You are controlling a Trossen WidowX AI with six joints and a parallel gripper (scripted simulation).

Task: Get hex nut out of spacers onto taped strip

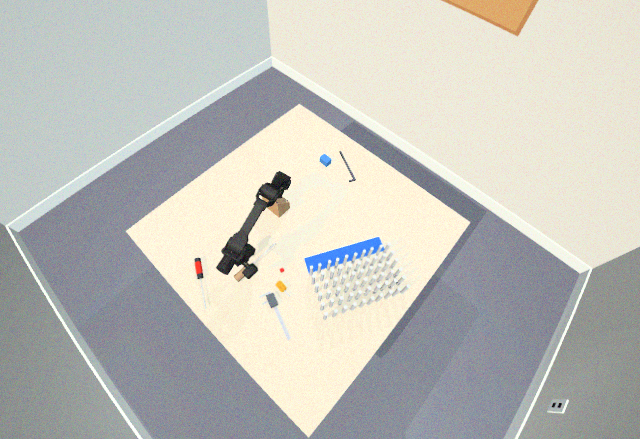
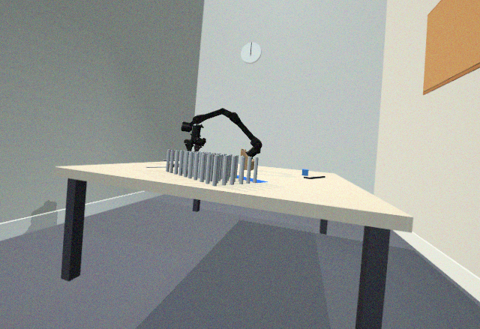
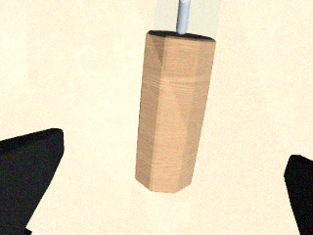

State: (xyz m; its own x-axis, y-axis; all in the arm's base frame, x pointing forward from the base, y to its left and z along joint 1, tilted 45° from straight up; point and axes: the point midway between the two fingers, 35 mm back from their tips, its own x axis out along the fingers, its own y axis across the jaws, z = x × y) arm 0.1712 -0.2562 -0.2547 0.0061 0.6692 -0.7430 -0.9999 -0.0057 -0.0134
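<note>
The wooden-handled pick is 10 cm to the left of my gripper tip and 6 cm below it. The rest, counted from my gripper tip: orange piece 19 cm ahead, 7 cm to the left, 6 cm below; red piece 13 cm to the left, 12 cm ahead, 7 cm below; blue taped strip 41 cm to the left, 29 cm ahead, 7 cm below.
</note>
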